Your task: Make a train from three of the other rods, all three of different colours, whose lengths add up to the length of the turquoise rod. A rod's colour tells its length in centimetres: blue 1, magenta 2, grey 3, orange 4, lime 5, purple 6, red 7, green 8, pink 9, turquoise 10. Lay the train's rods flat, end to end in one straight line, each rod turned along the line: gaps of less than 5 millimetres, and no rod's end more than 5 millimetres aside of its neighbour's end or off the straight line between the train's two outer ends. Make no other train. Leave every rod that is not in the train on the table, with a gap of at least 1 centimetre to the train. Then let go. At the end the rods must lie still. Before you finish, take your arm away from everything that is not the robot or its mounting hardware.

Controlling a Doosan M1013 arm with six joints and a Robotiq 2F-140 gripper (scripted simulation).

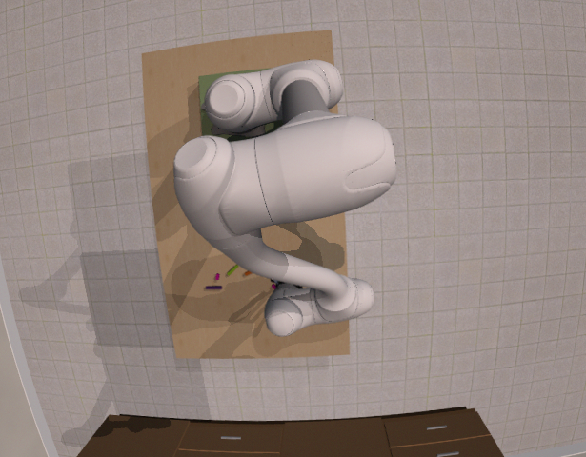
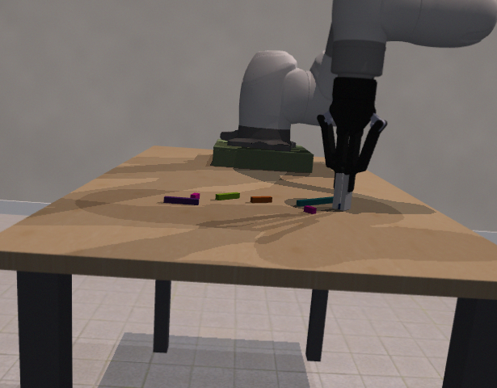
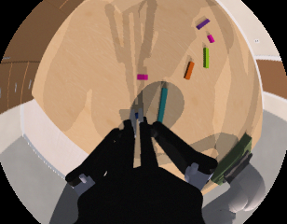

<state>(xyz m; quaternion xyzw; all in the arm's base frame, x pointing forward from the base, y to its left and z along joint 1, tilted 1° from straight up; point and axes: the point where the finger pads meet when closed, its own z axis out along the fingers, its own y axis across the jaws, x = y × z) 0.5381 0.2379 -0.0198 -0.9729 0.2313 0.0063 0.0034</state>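
My hand is 2 cm past the turquoise rod, 5 cm to the left of it and 3 cm above it. From my hand the other things lie so: orange rod 2 cm ahead, 15 cm to the right, 3 cm below; blue rod 3 cm below; lime rod 2 cm ahead, 21 cm to the right, 3 cm below.
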